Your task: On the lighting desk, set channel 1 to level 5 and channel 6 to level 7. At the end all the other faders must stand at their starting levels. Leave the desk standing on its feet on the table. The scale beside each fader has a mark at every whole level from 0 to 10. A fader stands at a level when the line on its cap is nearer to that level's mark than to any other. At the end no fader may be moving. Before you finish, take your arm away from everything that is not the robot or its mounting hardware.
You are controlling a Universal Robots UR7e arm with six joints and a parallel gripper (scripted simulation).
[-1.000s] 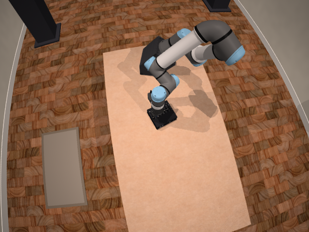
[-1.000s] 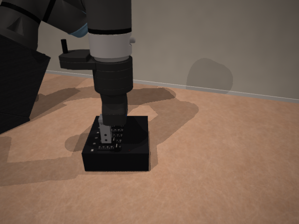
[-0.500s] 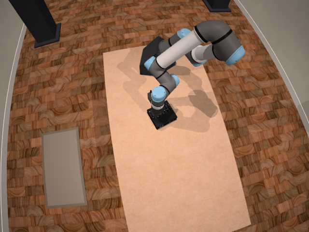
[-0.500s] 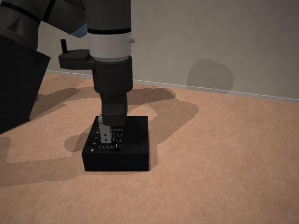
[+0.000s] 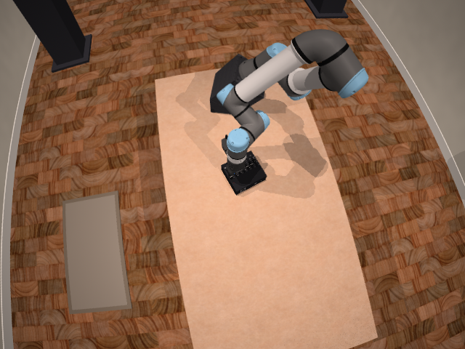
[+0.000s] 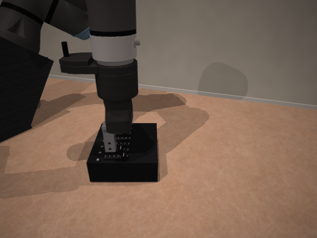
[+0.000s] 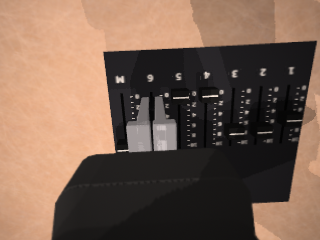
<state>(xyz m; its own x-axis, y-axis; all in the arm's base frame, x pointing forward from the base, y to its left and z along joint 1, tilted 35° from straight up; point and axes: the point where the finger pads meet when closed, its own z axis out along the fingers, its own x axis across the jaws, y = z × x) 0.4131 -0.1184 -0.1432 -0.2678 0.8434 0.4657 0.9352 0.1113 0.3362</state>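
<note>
Now: hand 20 mm short of the channel 6 cap, 10 mm to the right of it and 10 mm above it. The rest, counted from my hand: channel 5 fader cap: 20 mm behind, 20 mm to the left, 10 mm below; channel 4 fader cap: 20 mm behind, 40 mm to the left, 10 mm below; channel 3 fader cap: 70 mm to the left, 10 mm below.
</note>
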